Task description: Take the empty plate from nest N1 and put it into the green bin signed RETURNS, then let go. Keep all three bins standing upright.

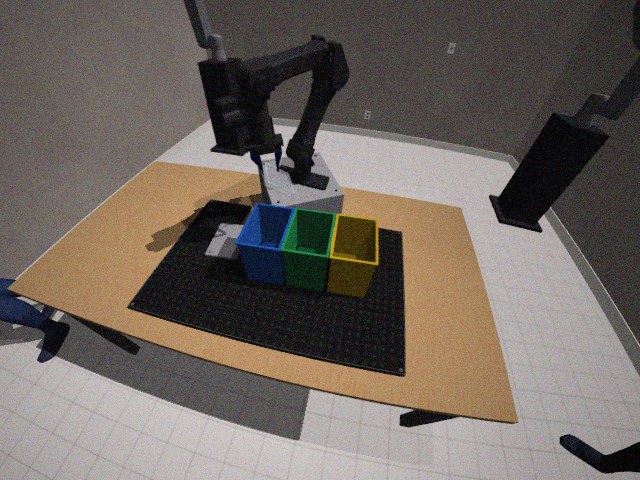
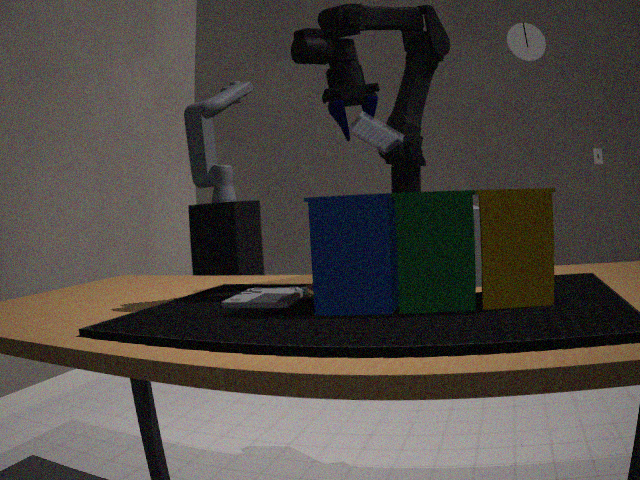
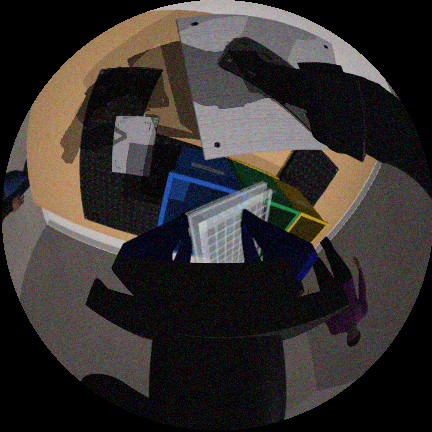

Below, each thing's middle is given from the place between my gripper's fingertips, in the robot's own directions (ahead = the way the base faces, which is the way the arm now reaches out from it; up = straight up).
Scene:
Now: the gridded plate (image 2: 369,130) 4 cm to the left of my hand and 3 cm ahead of it. Also, from my hand: grey nest (image 1: 223,242) 28 cm below, 17 cm to the right, 7 cm ahead.

